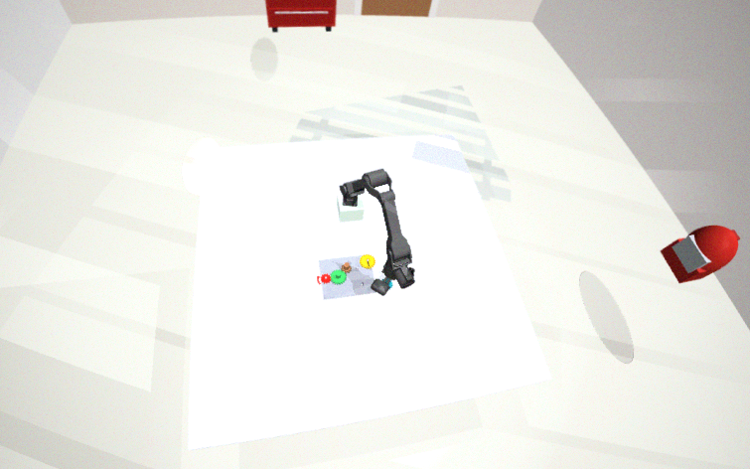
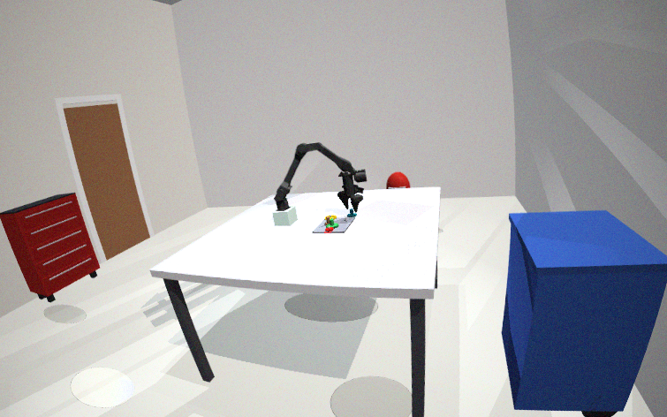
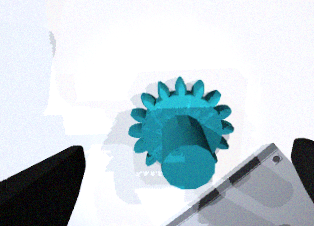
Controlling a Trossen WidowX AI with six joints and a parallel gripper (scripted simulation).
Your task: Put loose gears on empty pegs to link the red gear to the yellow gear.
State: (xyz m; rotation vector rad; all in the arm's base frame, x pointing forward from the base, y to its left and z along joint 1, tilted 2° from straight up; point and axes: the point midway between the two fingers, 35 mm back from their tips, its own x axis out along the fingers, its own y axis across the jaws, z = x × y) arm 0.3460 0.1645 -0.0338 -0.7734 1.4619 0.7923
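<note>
The brown gear lies 60 mm behind my gripper tip, 160 mm to the right of it and 10 mm below it. The rest, counted from my gripper tip: yellow gear: 90 mm behind, 80 mm to the right, 10 mm below; green gear: 20 mm behind, 190 mm to the right, 10 mm below; cyan gear: 10 mm below.
</note>
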